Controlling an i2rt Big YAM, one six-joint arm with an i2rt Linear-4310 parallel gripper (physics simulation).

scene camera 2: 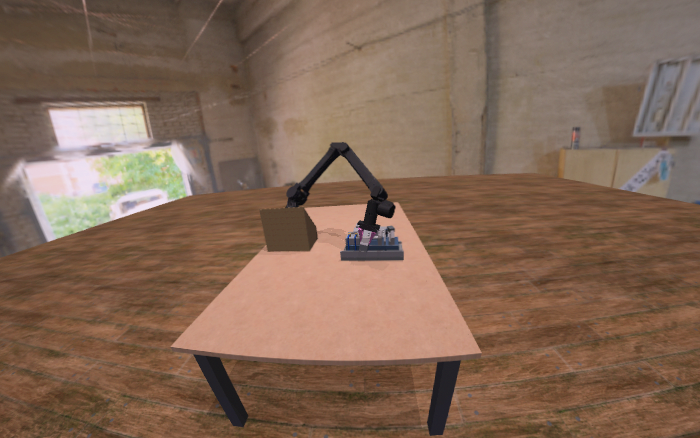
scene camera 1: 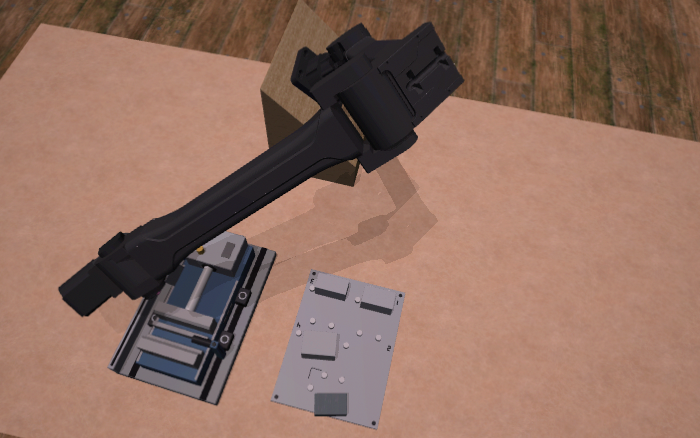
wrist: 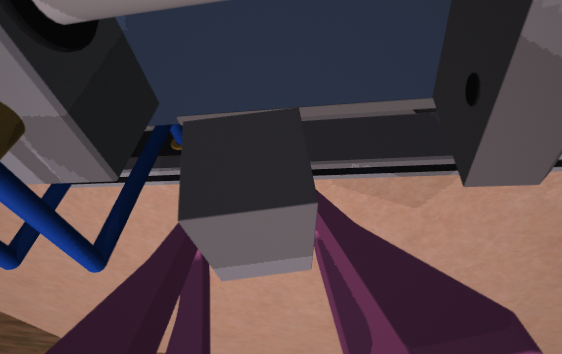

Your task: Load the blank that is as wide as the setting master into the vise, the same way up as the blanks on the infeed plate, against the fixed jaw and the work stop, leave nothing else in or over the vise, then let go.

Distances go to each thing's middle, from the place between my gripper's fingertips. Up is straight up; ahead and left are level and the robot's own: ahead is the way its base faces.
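Scene:
Counted from my hand, the grey infeed plate [scene camera 1: 365, 364] is 70 mm below, 60 mm ahead and 340 mm to the left. The blue vise bed [scene camera 1: 219, 287] sits 40 mm below my hand, 40 mm ahead of it and 80 mm to the left of it, while the pale cylinder [wrist: 62, 19] is 80 mm to the left of my hand and 30 mm ahead of it.

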